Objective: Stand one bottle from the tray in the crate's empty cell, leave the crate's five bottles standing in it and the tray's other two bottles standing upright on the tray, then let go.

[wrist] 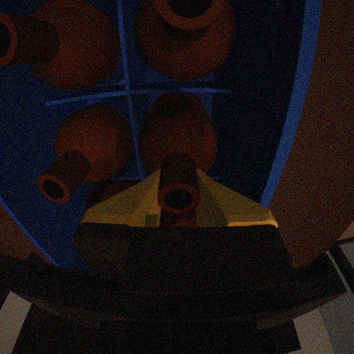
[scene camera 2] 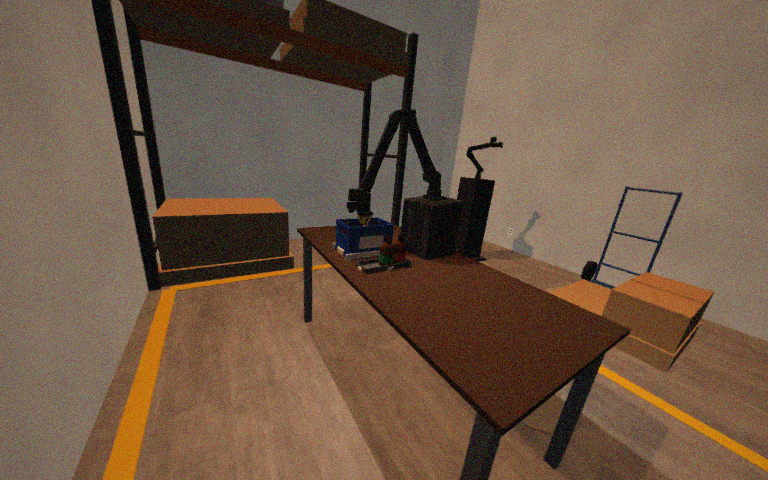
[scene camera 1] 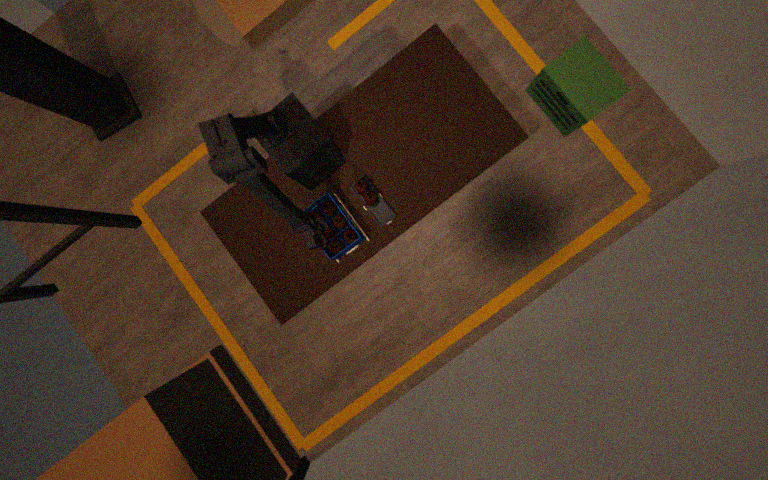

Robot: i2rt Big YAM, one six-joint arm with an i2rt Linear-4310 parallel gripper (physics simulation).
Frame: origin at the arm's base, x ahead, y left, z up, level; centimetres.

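Seen in the pictures: arm's base, origin of the base link: [scene camera 2: 433, 198] [scene camera 1: 279, 132].
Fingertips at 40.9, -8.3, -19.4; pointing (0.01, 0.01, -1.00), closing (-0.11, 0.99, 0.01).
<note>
Pixels of each thing's top centre, then the offset from my fingertips to it, as dx, dy, dz. "spot": a spot on its surface instead. Level surfaces: height alone.
- blue crate, middle of its top: [scene camera 1: 328, 225] [scene camera 2: 365, 221] +1.0, +4.3, +4.5
- grey tray, surface spot: [scene camera 1: 382, 213] spot: +5.9, +29.4, -12.5
- dark brown table, its level: dz -13.0
The blue crate [scene camera 1: 333, 258] [scene camera 2: 347, 241] [wrist: 296, 90] stands on the table. My gripper [scene camera 2: 364, 220] [wrist: 178, 175] is over and partly inside it, shut on the neck of a reddish-brown bottle [wrist: 178, 135]. That bottle looks roughly upright inside a crate cell; its base is hidden. In the wrist view, other crate bottles [wrist: 75, 45] [wrist: 187, 55] [wrist: 95, 142] stand in neighbouring cells, and a darker shape shows partly behind the left finger. The grey tray [scene camera 1: 382, 213] stands beside the crate, with two bottles [scene camera 1: 365, 183] [scene camera 1: 371, 196] upright near one end.
The dark brown table [scene camera 1: 441, 113] [scene camera 2: 481, 316] carries crate and tray. The black pedestal [scene camera 2: 430, 226] of my arm stands behind them. A tall shelf rack [scene camera 2: 408, 73] rises behind. Cartons [scene camera 2: 220, 240] [scene camera 2: 656, 311] and a blue hand truck [scene camera 2: 668, 234] stand on the floor away from the table.
</note>
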